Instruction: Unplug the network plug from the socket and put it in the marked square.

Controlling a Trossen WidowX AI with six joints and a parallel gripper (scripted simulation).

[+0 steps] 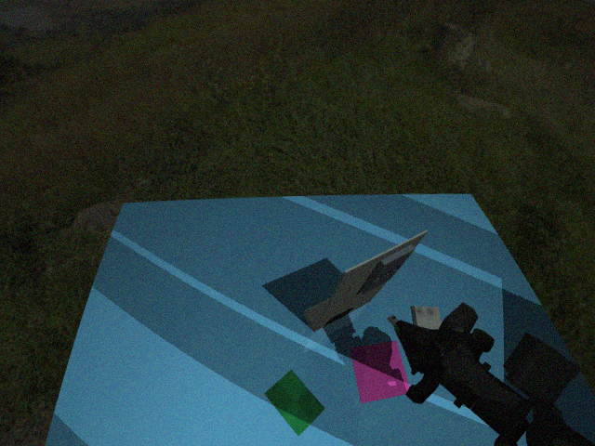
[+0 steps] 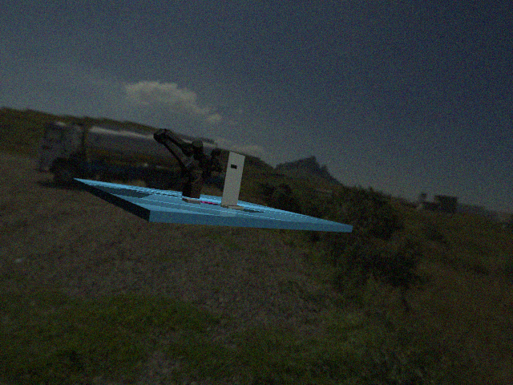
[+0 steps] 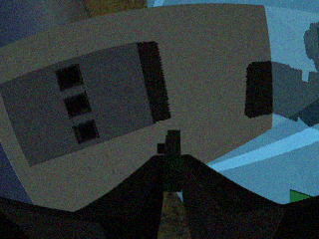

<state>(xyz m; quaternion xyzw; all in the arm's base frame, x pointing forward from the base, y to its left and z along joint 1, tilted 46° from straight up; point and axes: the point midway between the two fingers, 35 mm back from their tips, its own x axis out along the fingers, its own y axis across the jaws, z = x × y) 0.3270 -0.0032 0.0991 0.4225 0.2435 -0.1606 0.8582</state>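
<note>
Right now my gripper tip is 190 mm above the magenta square, 60 mm past it and 20 mm to the left of it. Also, from my gripper tip: network plug 10 mm ahead; then upright panel 100 mm ahead, 60 mm below, 20 mm to the left.
</note>
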